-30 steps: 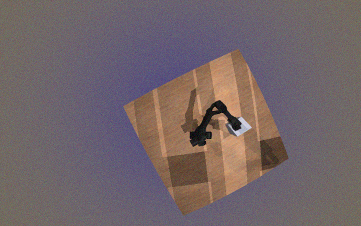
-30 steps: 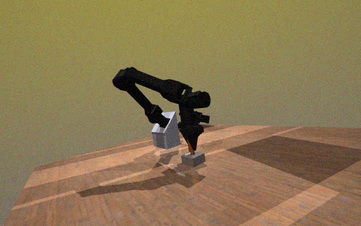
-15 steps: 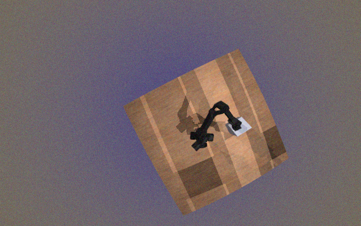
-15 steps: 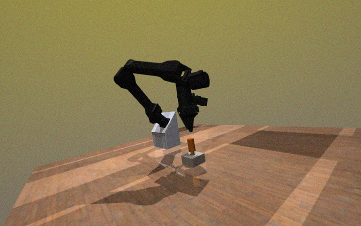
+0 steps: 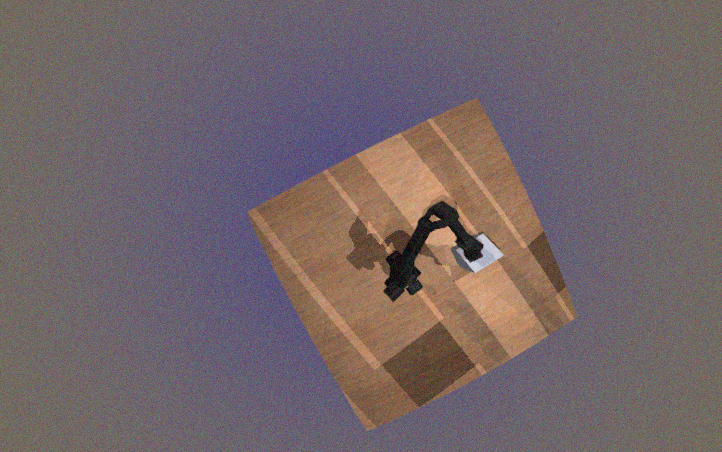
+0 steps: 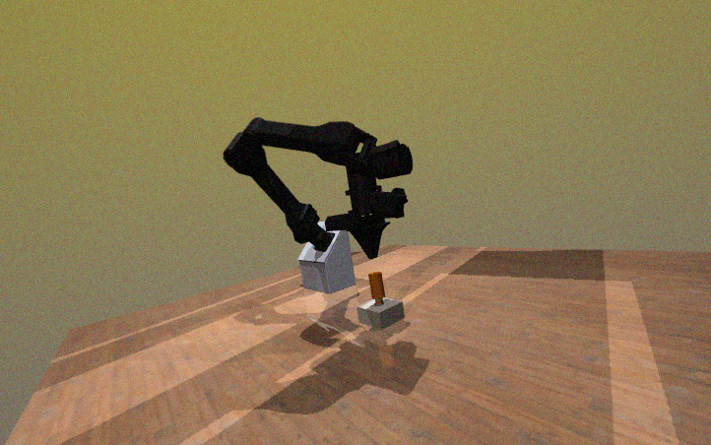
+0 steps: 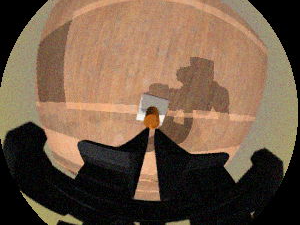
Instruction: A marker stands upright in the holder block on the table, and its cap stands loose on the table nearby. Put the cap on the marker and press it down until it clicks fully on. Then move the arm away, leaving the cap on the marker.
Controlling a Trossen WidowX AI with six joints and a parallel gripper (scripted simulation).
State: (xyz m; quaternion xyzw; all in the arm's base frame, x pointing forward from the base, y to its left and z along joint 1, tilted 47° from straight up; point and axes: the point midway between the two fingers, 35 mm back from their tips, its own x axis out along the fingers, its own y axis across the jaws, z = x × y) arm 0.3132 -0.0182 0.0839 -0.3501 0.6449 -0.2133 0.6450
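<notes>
Right now the orange cap is 60 mm below my gripper tip. From my gripper tip the other things lie so: grey marker: 60 mm below; then grey holder block: 110 mm below.
</notes>
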